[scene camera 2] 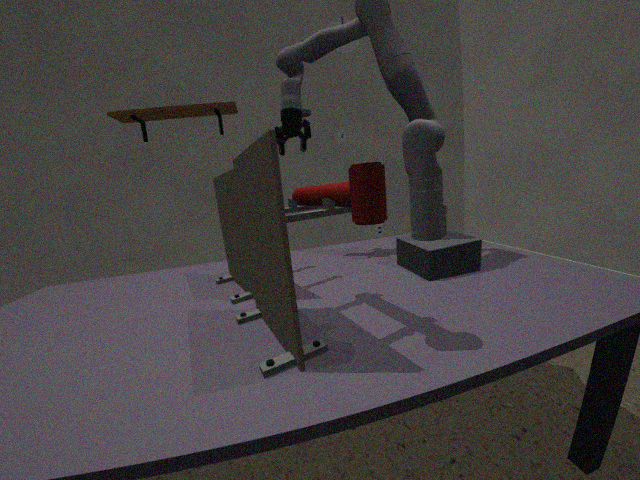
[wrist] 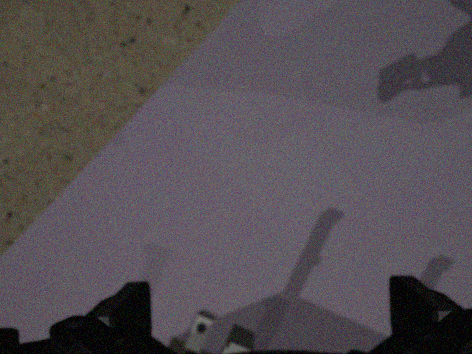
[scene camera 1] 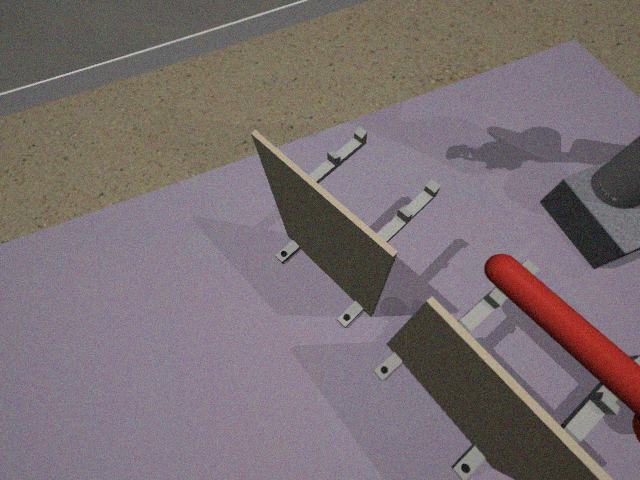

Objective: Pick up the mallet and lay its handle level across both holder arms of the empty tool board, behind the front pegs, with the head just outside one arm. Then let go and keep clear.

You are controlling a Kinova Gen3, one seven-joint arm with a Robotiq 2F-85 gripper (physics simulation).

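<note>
The red mallet [scene camera 1: 568, 330] [scene camera 2: 367, 193] lies with its handle across the holder arms of the near tool board [scene camera 1: 496, 392] [scene camera 2: 266, 232]; its head hangs beyond the arm nearer scene camera 2. The empty tool board [scene camera 1: 330, 227] [scene camera 2: 223, 196] stands upright farther off. Its two holder arms, one [scene camera 1: 351, 147] and the other [scene camera 1: 418, 202], carry upright pegs and bear no tool. My gripper [scene camera 2: 292, 150] [wrist: 268, 305] is open and empty, pointing down, above the mallet's level, behind the near board's top edge in scene camera 2. It does not show in scene camera 1.
Both boards stand on pale feet on the lilac table [scene camera 1: 129, 335] [scene camera 2: 129, 428]. The robot's base block [scene camera 1: 615, 232] [scene camera 2: 439, 258] stands behind the mallet in scene camera 2. A wooden wall shelf [scene camera 2: 175, 112] hangs at the back left. The table edge crosses the wrist view's left side.
</note>
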